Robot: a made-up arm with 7 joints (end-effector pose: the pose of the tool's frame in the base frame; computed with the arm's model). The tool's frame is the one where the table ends. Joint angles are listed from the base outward.
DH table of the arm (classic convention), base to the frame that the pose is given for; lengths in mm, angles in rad. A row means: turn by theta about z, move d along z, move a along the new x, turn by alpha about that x. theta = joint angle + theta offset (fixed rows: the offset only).
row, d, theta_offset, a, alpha
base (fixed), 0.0, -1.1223, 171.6, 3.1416
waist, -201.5, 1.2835, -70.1, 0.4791
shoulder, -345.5, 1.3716, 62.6, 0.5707
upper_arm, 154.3, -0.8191, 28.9, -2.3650
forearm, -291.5, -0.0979, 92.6, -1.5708
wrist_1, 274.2, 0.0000, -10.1, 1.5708
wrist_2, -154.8, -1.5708, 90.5, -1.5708
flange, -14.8, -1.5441, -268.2, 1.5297
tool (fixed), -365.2, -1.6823, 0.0, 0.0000
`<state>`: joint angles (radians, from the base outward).
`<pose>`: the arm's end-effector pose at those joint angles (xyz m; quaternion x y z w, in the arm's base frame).
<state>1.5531 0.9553 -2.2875 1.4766 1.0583 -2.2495 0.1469</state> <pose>0.6881 0.0636 -0.2507 0.6930 -0.1477 -0.5017 0.4962</pose>
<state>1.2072 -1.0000 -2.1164 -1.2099 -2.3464 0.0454 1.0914</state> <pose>-0.0562 -0.6282 0.7471 -0.4130 0.8031 -0.2102 0.3746</pose>
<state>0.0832 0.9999 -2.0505 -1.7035 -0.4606 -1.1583 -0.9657</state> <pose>0.3854 -0.4752 0.2082 0.5959 -0.7561 -0.1237 0.2408</pose>
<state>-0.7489 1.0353 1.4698 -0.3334 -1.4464 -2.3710 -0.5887</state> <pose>-0.9074 0.4417 0.0163 0.7155 0.3598 0.5585 0.2161</pose>
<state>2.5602 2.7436 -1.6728 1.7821 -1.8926 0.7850 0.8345</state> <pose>0.0803 0.2885 0.5761 0.8961 0.2631 -0.3545 0.0466</pose>
